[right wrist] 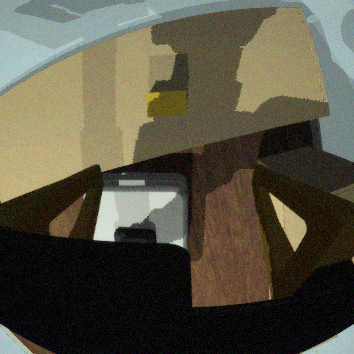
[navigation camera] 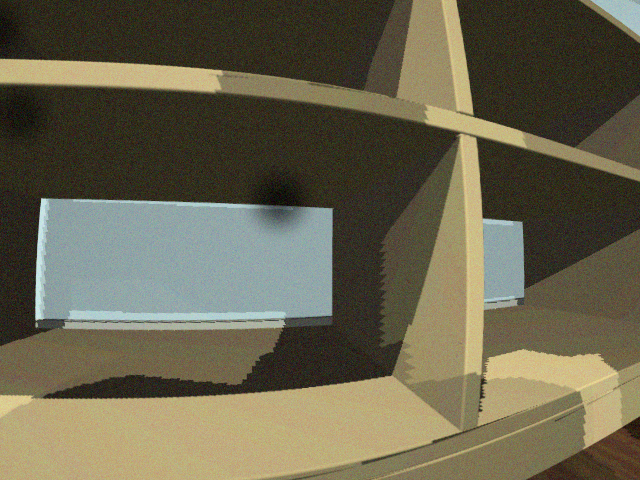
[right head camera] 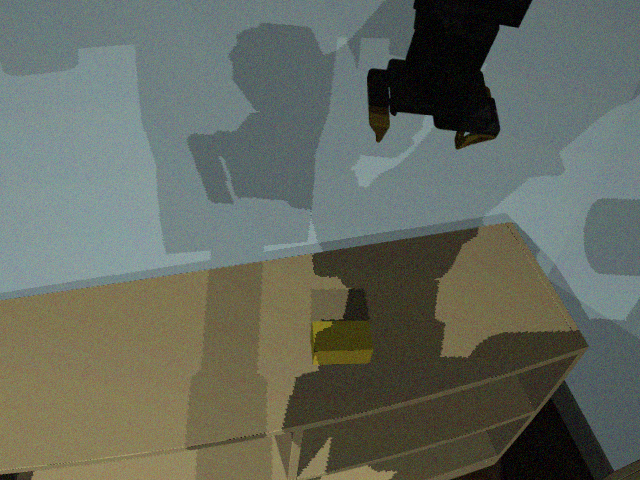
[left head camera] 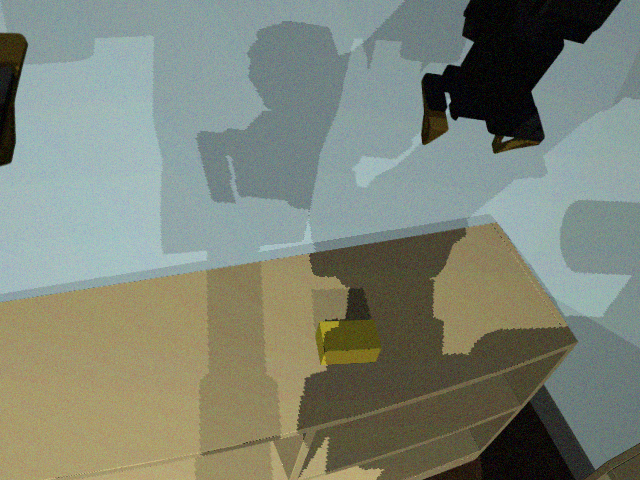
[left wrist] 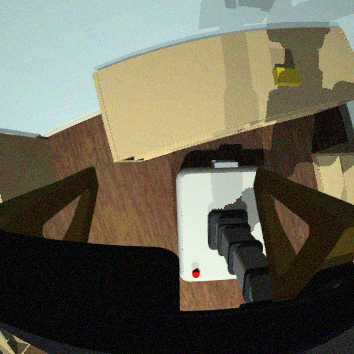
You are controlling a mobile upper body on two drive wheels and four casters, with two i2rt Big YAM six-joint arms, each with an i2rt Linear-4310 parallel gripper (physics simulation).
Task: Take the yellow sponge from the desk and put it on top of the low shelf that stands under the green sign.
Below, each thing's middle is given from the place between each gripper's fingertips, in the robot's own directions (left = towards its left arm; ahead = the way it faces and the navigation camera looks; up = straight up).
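The yellow sponge (left head camera: 339, 342) has my left gripper 650 mm above it, 420 mm to the left of it and 320 mm short of it.
As for my right gripper, it's 480 mm above the yellow sponge, 30 mm to the right of it and 50 mm short of it.
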